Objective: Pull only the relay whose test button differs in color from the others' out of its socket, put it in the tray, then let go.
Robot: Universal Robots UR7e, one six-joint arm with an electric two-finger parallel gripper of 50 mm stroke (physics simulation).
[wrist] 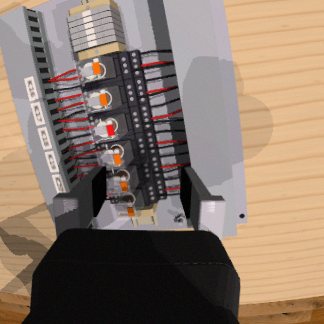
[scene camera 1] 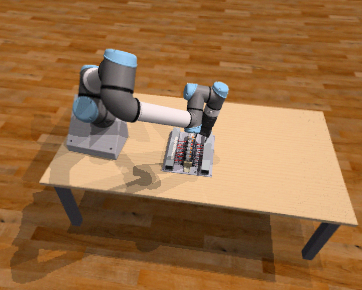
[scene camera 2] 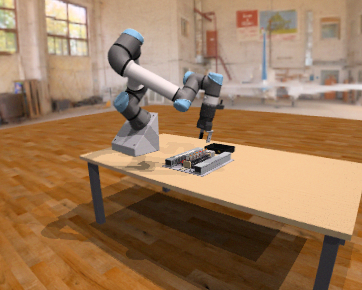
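Seen in the pictures: gripper, between the fingertips: point(wrist: 143, 182) point(scene camera 1: 200, 139) point(scene camera 2: 204, 140); arm's base, origin of its link: point(scene camera 1: 103, 113) point(scene camera 2: 141, 121).
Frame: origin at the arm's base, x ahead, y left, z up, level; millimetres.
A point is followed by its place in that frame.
Observation:
The relay with the red test button point(wrist: 110, 130) {x 496, y -22, z -122 mm} sits in its socket, third in the row from the terminal block. The other relays, such as the one with an orange button point(wrist: 103, 99) {x 495, y 8, z -122 mm} beside it, are also in their sockets. My gripper point(scene camera 1: 201, 137) {x 540, y -46, z -51 mm} point(scene camera 2: 206, 136) {x 540, y -46, z -51 mm} point(wrist: 143, 182) {x 540, y -46, z -51 mm} is open and empty, low above the panel. In the wrist view its fingers flank the row's lower end, and the red-button relay lies beyond the fingertips. The black tray point(scene camera 2: 220, 148) {x 425, y 293, z -186 mm} is on the table at the panel's far end; in scene camera 1 the arm hides it.
The grey panel point(wrist: 231, 165) {x 609, y -93, z -189 mm} lies on the table point(scene camera 1: 280, 160) {x 993, y 13, z -192 mm} point(scene camera 2: 280, 185) {x 972, y -66, z -192 mm}. A slotted wiring duct point(wrist: 41, 55) {x 408, y 71, z -170 mm} and a plain duct point(wrist: 200, 125) {x 579, y -33, z -149 mm} run along both sides of the relays. A terminal block point(wrist: 95, 30) {x 491, y 76, z -145 mm} stands at the row's upper end. Red and black wires run beside the sockets.

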